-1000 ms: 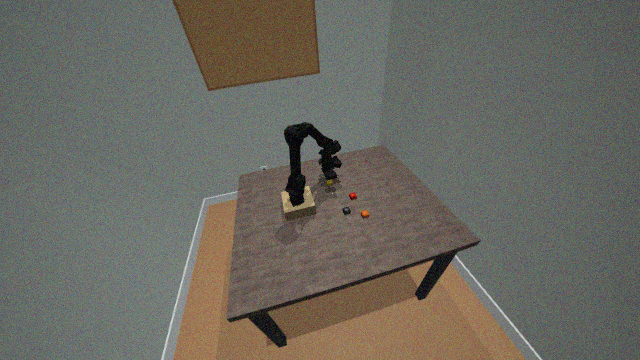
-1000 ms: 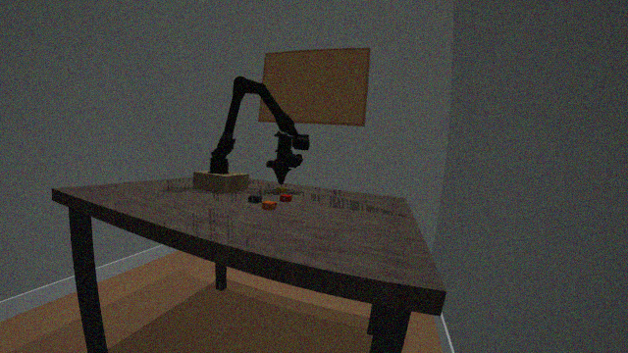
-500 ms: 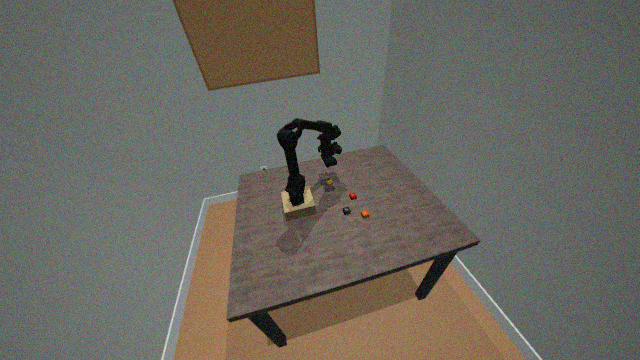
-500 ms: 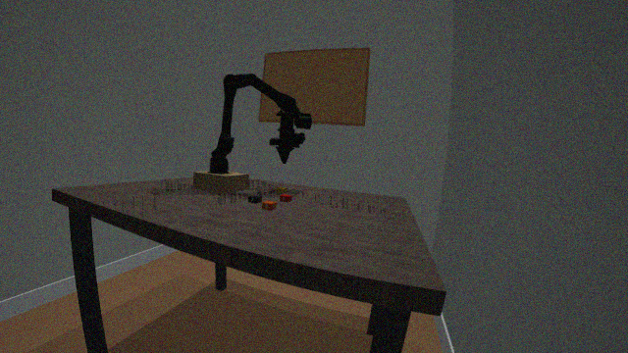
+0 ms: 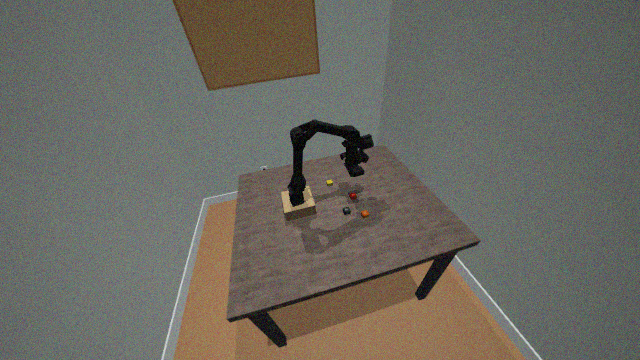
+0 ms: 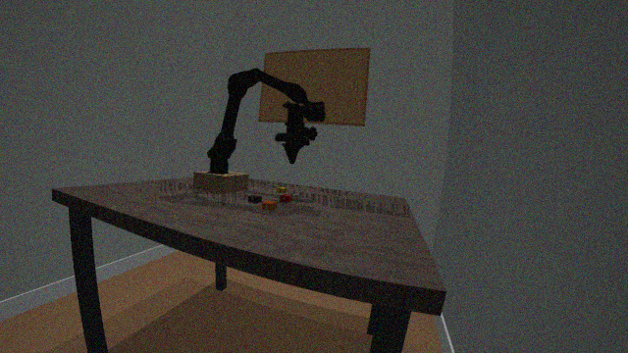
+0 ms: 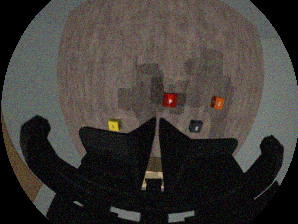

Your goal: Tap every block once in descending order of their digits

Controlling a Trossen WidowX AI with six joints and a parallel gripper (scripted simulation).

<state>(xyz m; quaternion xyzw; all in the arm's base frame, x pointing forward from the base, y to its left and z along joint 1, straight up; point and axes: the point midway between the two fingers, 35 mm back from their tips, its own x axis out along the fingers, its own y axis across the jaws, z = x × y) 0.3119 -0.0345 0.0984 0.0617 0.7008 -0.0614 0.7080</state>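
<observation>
The orange block is 17 cm to the right of my gripper tip, 12 cm below it and 2 cm behind it. The rest, counted from my gripper tip: red block: 12 cm below, 3 cm to the right, 1 cm behind; then black block: 12 cm below, 11 cm to the right, 9 cm behind; then yellow block: 14 cm to the left, 12 cm below, 7 cm behind.
</observation>
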